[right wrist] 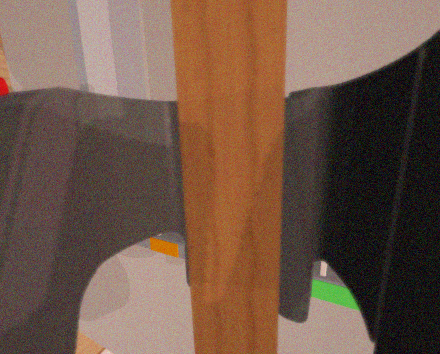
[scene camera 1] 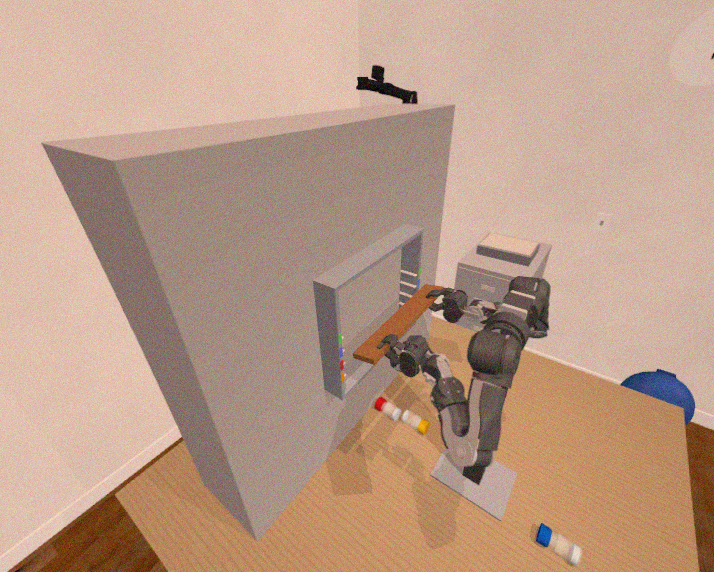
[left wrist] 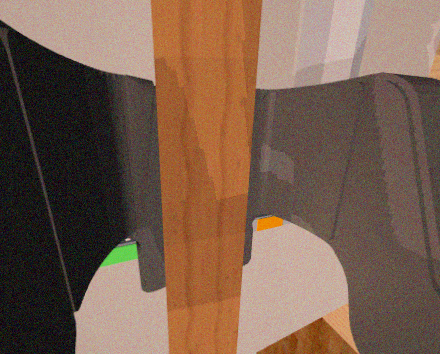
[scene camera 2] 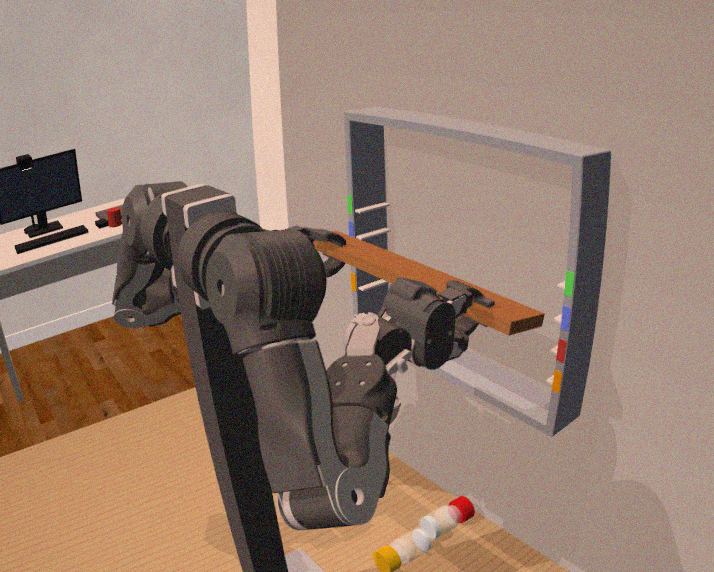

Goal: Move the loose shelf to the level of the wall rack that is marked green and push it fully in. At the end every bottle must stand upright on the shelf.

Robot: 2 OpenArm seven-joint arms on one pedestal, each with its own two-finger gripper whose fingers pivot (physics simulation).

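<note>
The wooden shelf [scene camera 1: 397, 326] [scene camera 2: 423, 280] hangs level in front of the wall rack [scene camera 1: 366, 284] [scene camera 2: 468, 216], outside the opening, with nothing on it. My left gripper [scene camera 1: 385, 343] [scene camera 2: 326, 238] is shut on one end and my right gripper [scene camera 1: 440, 295] [scene camera 2: 468, 301] on the other. Both wrist views show the board [left wrist: 204, 175] [right wrist: 232, 175] clamped between the fingers. Green marks [scene camera 2: 569, 284] [left wrist: 121, 253] [right wrist: 332, 293] top the colour marks on both posts. A red-capped bottle [scene camera 1: 385, 408] [scene camera 2: 448, 513] and a yellow-capped bottle [scene camera 1: 417, 421] [scene camera 2: 400, 551] lie on the floor below the rack. A blue-capped bottle [scene camera 1: 559, 545] lies behind me.
The rack sits in a big grey wall block [scene camera 1: 241, 284]. A grey cabinet [scene camera 1: 502, 267] stands by the far wall. A desk [scene camera 2: 88, 227] shows at the left edge of scene camera 2. My pedestal stands on a grey base plate [scene camera 1: 476, 482].
</note>
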